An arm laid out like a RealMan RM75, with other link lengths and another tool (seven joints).
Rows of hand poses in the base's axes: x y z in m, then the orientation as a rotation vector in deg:
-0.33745 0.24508 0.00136 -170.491 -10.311 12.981
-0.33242 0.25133 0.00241 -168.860 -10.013 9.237
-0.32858 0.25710 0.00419 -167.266 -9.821 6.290
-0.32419 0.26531 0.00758 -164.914 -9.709 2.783
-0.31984 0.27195 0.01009 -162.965 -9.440 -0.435
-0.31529 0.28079 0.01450 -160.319 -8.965 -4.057
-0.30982 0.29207 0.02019 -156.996 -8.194 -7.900
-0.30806 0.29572 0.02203 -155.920 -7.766 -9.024
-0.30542 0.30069 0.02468 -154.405 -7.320 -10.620
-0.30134 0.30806 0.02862 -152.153 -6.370 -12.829
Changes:
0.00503 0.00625 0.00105 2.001 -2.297 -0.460
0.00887 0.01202 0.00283 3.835 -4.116 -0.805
0.01326 0.02023 0.00622 6.413 -6.300 -1.150
0.01761 0.02687 0.00873 8.515 -8.362 -1.574
0.02216 0.03571 0.01314 11.268 -10.705 -2.191
0.02763 0.04699 0.01883 14.625 -13.229 -3.061
0.02939 0.05064 0.02067 15.694 -13.970 -3.468
0.03203 0.05561 0.02332 17.186 -15.044 -3.933
0.03611 0.06298 0.02726 19.378 -16.536 -4.833

